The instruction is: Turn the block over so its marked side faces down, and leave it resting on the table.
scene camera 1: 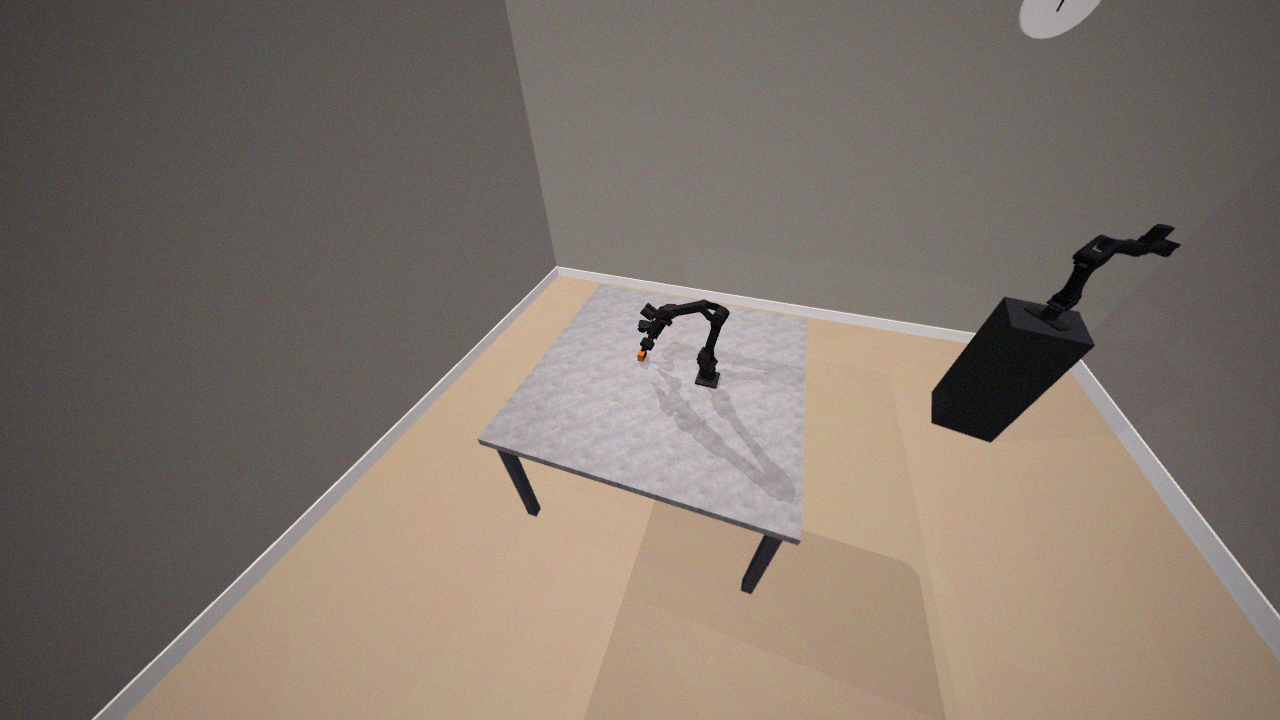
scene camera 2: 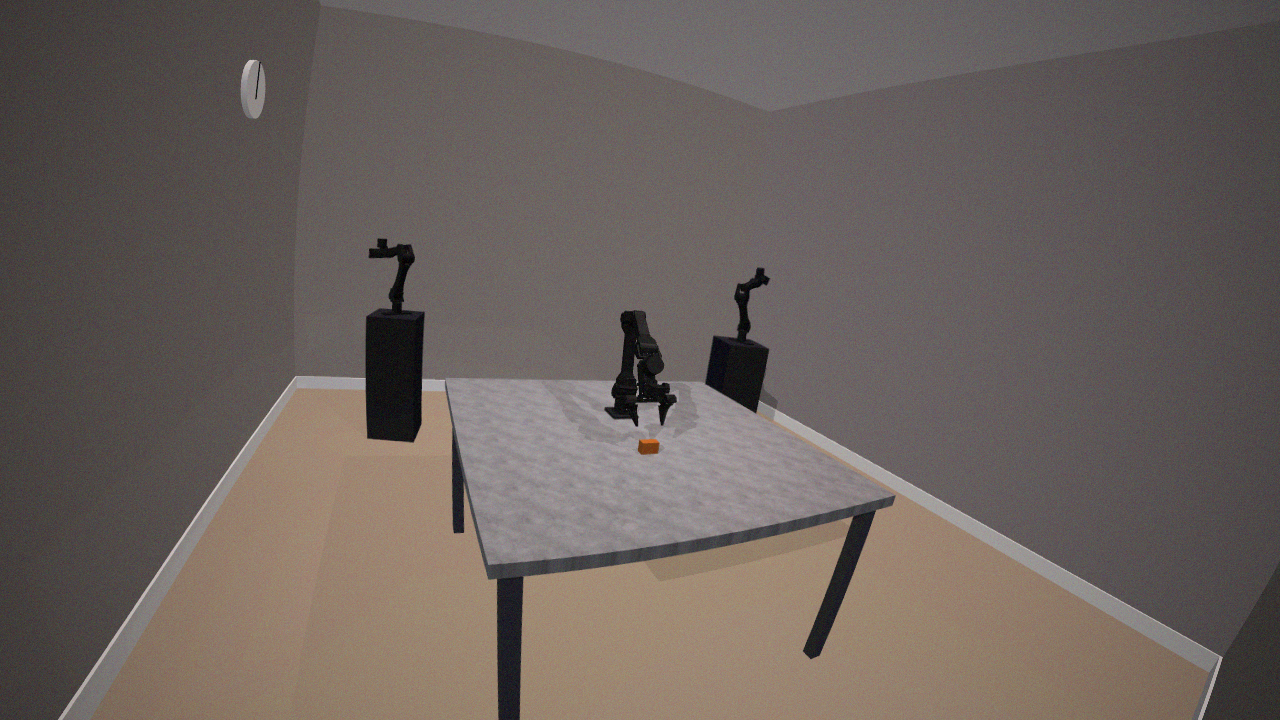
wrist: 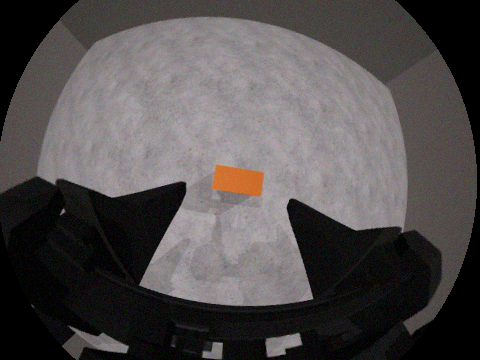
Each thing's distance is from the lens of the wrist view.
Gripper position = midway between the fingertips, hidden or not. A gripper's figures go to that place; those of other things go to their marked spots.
my gripper [wrist: 238,196]: 10 cm
orange block [wrist: 229,179]: 15 cm
